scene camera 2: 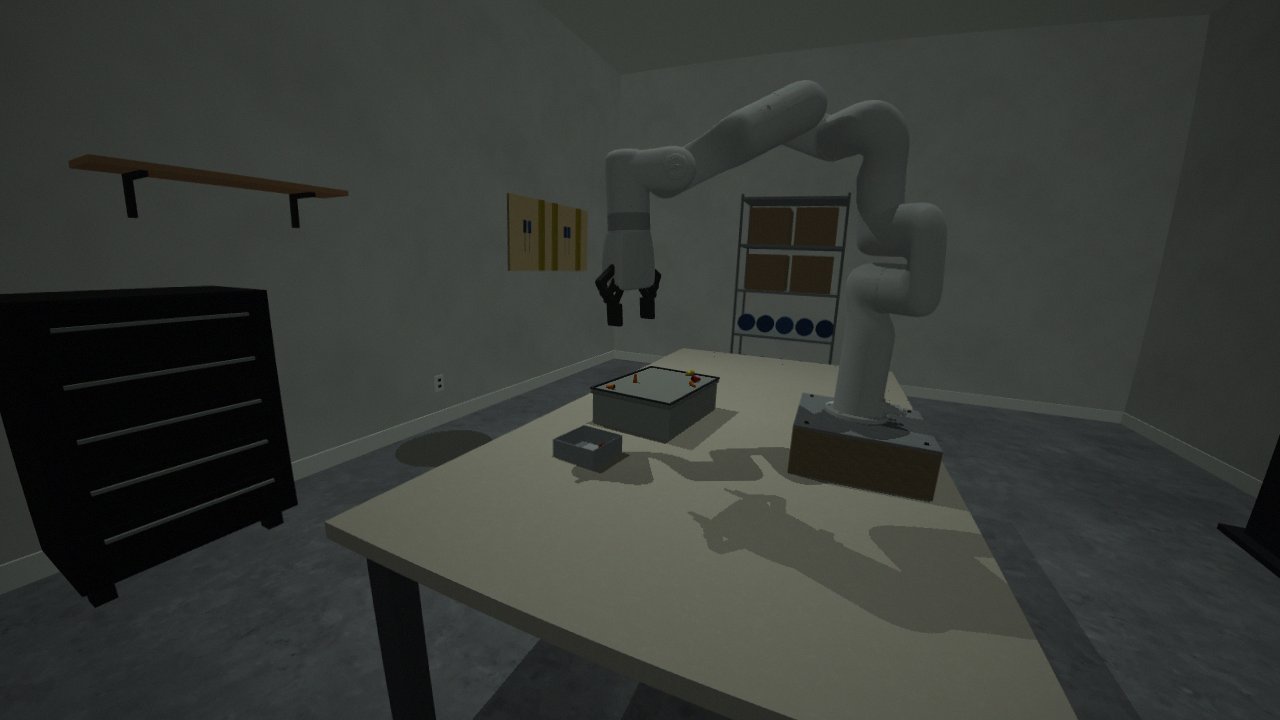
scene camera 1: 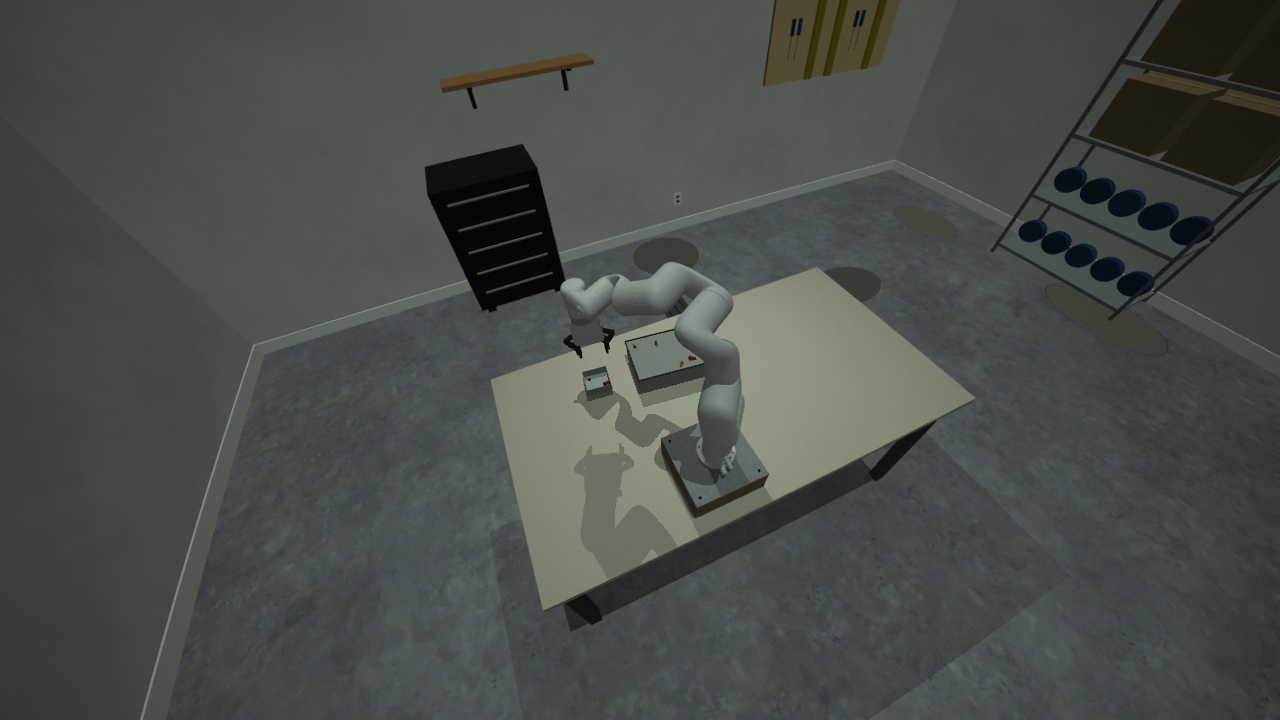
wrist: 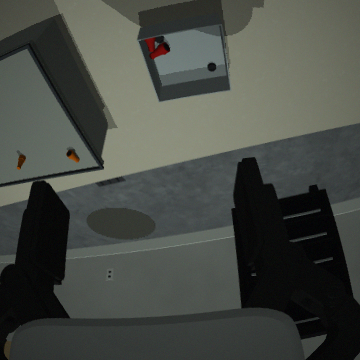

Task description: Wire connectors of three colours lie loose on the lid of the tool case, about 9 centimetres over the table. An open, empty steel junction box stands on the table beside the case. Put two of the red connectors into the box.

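Places are measured from the arm's base along level axes (x ahead, y left, z up), in centimetres.
Pixels of known places: gripper, fingertip midpoint: [scene camera 2: 632, 322] [scene camera 1: 594, 353] [wrist: 143, 186]; arm's base, origin of the base link: [scene camera 2: 855, 414] [scene camera 1: 715, 450].
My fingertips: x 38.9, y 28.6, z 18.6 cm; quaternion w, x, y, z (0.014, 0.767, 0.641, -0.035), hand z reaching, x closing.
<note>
Ahead of a thing's pixels: the offset from my fingertips to its top centre. Level surfaces: height alone.
My gripper [scene camera 1: 593, 352] [scene camera 2: 631, 319] [wrist: 143, 186] is open and empty, well above the level of the lid and the box. The steel junction box {dx +9.2, dy +0.7, dz -24.6 cm} [scene camera 1: 597, 393] [scene camera 2: 577, 454] [wrist: 195, 92] stands open on the table beside the tool case {dx +8.7, dy -29.3, dz -19.1 cm} [scene camera 1: 673, 380] [scene camera 2: 624, 415] [wrist: 82, 95]. In the wrist view two red connectors, one {dx +7.8, dy -2.8, dz -26.6 cm} [wrist: 161, 50] and another {dx +6.0, dy -3.4, dz -26.6 cm} [wrist: 150, 45], lie together in one corner of the box. On the lid lie a red connector {dx +1.0, dy -37.1, dz -17.9 cm} [scene camera 1: 691, 358] [scene camera 2: 695, 378], several orange ones, such as one {dx +13.7, dy -26.4, dz -17.3 cm} [scene camera 1: 656, 342] [scene camera 2: 635, 378], and a yellow one {dx +5.1, dy -42.3, dz -18.0 cm} [scene camera 2: 690, 372]. The wrist view shows part of the lid.
The arm's base block [scene camera 1: 716, 483] [scene camera 2: 859, 461] stands on the table {dz -28.4 cm} [scene camera 1: 841, 358] [scene camera 2: 501, 537], on the other side of the case from the wall. The arm hides part of the lid in scene camera 1. A black drawer cabinet [scene camera 1: 496, 232] [scene camera 2: 161, 420] stands beyond the table.
</note>
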